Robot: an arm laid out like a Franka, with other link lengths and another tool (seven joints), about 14 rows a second.
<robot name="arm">
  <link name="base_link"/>
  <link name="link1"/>
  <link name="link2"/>
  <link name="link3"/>
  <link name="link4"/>
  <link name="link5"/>
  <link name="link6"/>
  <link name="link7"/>
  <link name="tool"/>
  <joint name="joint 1" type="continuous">
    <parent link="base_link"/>
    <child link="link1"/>
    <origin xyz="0 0 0.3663"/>
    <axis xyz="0 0 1"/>
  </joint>
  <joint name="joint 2" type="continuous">
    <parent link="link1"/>
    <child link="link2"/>
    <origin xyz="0 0 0"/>
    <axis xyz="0 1 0"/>
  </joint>
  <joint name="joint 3" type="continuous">
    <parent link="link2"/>
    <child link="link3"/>
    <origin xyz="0 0 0.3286"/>
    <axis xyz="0 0 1"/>
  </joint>
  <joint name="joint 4" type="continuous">
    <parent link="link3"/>
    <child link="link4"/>
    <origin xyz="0.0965 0 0"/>
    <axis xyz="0 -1 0"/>
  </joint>
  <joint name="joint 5" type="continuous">
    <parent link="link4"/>
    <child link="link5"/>
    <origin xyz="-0.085 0 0.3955"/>
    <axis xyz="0 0 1"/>
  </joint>
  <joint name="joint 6" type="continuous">
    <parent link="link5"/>
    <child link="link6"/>
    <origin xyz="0 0 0"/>
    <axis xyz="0 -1 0"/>
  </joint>
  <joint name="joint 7" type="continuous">
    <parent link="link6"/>
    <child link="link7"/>
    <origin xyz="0.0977 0 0"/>
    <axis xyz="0 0 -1"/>
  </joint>
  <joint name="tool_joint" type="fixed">
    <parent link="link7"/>
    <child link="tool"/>
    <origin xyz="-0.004 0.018 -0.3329" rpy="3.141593 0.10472 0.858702"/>
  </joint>
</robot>
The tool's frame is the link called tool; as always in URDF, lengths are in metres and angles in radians. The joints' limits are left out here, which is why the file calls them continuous.
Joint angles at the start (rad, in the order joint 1, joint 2, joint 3, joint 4, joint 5, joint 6, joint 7):
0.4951, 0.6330, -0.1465, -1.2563, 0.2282, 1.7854, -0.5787
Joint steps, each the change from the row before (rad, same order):
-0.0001, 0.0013, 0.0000, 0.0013, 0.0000, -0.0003, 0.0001
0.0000, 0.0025, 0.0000, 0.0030, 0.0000, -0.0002, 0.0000
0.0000, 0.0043, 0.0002, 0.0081, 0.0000, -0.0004, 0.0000
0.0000, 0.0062, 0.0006, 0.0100, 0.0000, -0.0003, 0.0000
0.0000, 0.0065, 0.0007, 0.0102, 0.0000, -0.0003, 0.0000
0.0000, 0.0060, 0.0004, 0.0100, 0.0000, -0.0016, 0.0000
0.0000, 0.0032, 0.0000, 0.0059, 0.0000, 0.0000, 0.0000
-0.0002, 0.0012, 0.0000, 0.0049, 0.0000, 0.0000, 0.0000
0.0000, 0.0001, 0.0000, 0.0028, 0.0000, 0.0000, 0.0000
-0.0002, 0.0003, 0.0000, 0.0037, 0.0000, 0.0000, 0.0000
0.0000, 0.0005, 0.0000, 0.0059, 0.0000, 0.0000, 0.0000
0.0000, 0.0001, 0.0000, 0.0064, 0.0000, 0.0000, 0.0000
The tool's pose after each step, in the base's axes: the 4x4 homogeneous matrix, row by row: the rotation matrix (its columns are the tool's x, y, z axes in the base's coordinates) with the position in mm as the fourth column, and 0 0 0 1 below. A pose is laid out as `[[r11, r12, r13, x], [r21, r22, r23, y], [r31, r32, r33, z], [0, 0, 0, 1]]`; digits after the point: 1 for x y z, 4 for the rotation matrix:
[[-0.1837, 0.9761, -0.1163, 652.3], [0.9829, 0.1839, -0.0096, 331.0], [0.0120, -0.1160, -0.9932, 198.4], [0, 0, 0, 1]]
[[-0.1840, 0.9761, -0.1159, 652.9], [0.9829, 0.1841, -0.0098, 331.3], [0.0118, -0.1157, -0.9932, 197.9], [0, 0, 0, 1]]
[[-0.1850, 0.9763, -0.1126, 654.7], [0.9827, 0.1851, -0.0090, 332.4], [0.0120, -0.1123, -0.9936, 198.4], [0, 0, 0, 1]]
[[-0.1864, 0.9764, -0.1093, 656.8], [0.9824, 0.1866, -0.0082, 334.0], [0.0124, -0.1089, -0.9940, 198.4], [0, 0, 0, 1]]
[[-0.1879, 0.9765, -0.1060, 658.8], [0.9821, 0.1882, -0.0074, 335.6], [0.0127, -0.1055, -0.9943, 198.3], [0, 0, 0, 1]]
[[-0.1893, 0.9764, -0.1037, 660.5], [0.9818, 0.1896, -0.0070, 337.0], [0.0128, -0.1031, -0.9946, 198.3], [0, 0, 0, 1]]
[[-0.1898, 0.9766, -0.1011, 662.0], [0.9817, 0.1902, -0.0064, 337.7], [0.0130, -0.1004, -0.9949, 198.7], [0, 0, 0, 1]]
[[-0.1901, 0.9769, -0.0976, 663.4], [0.9817, 0.1905, -0.0052, 338.4], [0.0135, -0.0968, -0.9952, 200.0], [0, 0, 0, 1]]
[[-0.1904, 0.9771, -0.0951, 664.3], [0.9816, 0.1909, -0.0042, 338.8], [0.0140, -0.0942, -0.9955, 201.3], [0, 0, 0, 1]]
[[-0.1906, 0.9774, -0.0920, 665.5], [0.9816, 0.1911, -0.0030, 339.3], [0.0146, -0.0908, -0.9958, 202.7], [0, 0, 0, 1]]
[[-0.1911, 0.9777, -0.0870, 667.3], [0.9814, 0.1918, -0.0011, 340.3], [0.0156, -0.0856, -0.9962, 205.1], [0, 0, 0, 1]]
[[-0.1918, 0.9781, -0.0811, 669.3], [0.9813, 0.1925, 0.0011, 341.4], [0.0167, -0.0794, -0.9967, 208.0], [0, 0, 0, 1]]

